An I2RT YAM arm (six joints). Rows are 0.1 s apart.
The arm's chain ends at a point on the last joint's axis. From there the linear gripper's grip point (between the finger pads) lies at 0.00 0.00 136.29 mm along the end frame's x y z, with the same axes.
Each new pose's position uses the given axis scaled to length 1; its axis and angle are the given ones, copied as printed.
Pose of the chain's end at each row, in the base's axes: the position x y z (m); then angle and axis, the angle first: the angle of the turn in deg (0 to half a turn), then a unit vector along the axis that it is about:
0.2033, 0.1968, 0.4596, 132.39, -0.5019, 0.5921, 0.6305
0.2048, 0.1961, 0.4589, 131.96, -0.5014, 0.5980, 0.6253
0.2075, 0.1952, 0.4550, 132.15, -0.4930, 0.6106, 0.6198
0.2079, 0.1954, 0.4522, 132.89, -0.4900, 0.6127, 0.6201
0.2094, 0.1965, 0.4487, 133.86, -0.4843, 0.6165, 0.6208
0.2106, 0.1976, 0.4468, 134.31, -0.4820, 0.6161, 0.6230
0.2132, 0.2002, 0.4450, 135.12, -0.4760, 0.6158, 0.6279
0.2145, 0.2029, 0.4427, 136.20, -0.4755, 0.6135, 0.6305
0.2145, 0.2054, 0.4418, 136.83, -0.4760, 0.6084, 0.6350
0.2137, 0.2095, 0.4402, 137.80, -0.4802, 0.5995, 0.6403
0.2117, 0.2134, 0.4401, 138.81, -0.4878, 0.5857, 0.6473
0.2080, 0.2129, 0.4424, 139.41, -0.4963, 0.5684, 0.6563
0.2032, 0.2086, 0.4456, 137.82, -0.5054, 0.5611, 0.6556
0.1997, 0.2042, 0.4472, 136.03, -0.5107, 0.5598, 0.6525
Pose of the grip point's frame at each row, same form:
0.1907, 0.3325, 0.4584, 132.39, -0.5019, 0.5921, 0.6305
0.1941, 0.3320, 0.4567, 131.96, -0.5014, 0.5980, 0.6253
0.1996, 0.3312, 0.4510, 132.15, -0.4930, 0.6106, 0.6198
0.1995, 0.3313, 0.4475, 132.89, -0.4900, 0.6127, 0.6201
0.2006, 0.3324, 0.4432, 133.86, -0.4843, 0.6165, 0.6208
0.2012, 0.3335, 0.4414, 134.31, -0.4820, 0.6161, 0.6230
0.2028, 0.3360, 0.4402, 135.12, -0.4760, 0.6158, 0.6279
0.2020, 0.3385, 0.4376, 136.20, -0.4755, 0.6135, 0.6305
0.2000, 0.3408, 0.4374, 136.83, -0.4760, 0.6084, 0.6350
0.1956, 0.3445, 0.4365, 137.80, -0.4802, 0.5995, 0.6403
0.1889, 0.3477, 0.4376, 138.81, -0.4878, 0.5857, 0.6473
0.1803, 0.3463, 0.4422, 139.41, -0.4963, 0.5684, 0.6563
0.1759, 0.3421, 0.4466, 137.82, -0.5054, 0.5611, 0.6556
0.1746, 0.3381, 0.4489, 136.03, -0.5107, 0.5598, 0.6525

